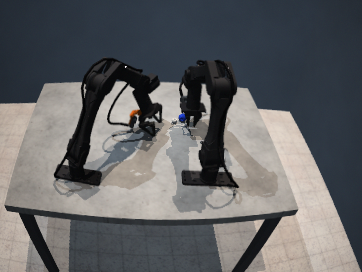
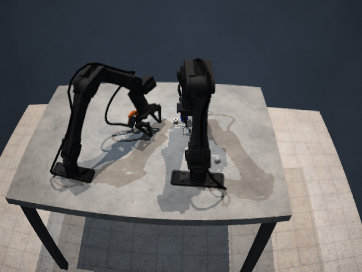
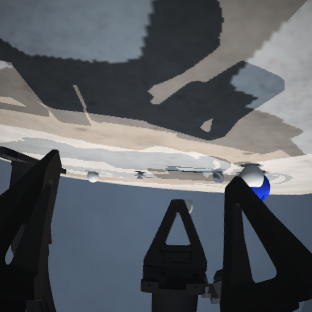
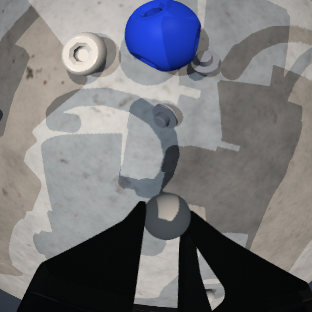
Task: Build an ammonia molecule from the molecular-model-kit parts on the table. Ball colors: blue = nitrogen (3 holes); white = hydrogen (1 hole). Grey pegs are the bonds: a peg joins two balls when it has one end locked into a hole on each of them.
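Observation:
The blue ball (image 1: 182, 117) (image 3: 263, 189) (image 4: 162, 35) rests on the table, holes showing. A white ball (image 1: 174, 121) (image 2: 175, 121) (image 3: 252, 176) (image 4: 84, 54) lies beside it, apart, hole up. Two grey pegs, one by the blue ball (image 4: 205, 62) and one nearer the fingers (image 4: 165, 116), lie loose. My right gripper (image 3: 178, 199) (image 4: 163, 214) is shut on another white ball (image 3: 189, 206) (image 4: 167, 216), raised above the table; the ball's hole is hidden. My left gripper (image 1: 158, 128) (image 2: 155, 128) (image 3: 149, 170) is open and empty, left of the parts.
Another white ball (image 2: 217, 160) (image 3: 92, 176) lies near the right arm's base. A small grey part (image 4: 210, 294) shows through the opening of a right finger. An orange piece (image 1: 134, 114) (image 2: 132, 114) is beside the left gripper. Both arms stand on the grey table (image 1: 45, 150).

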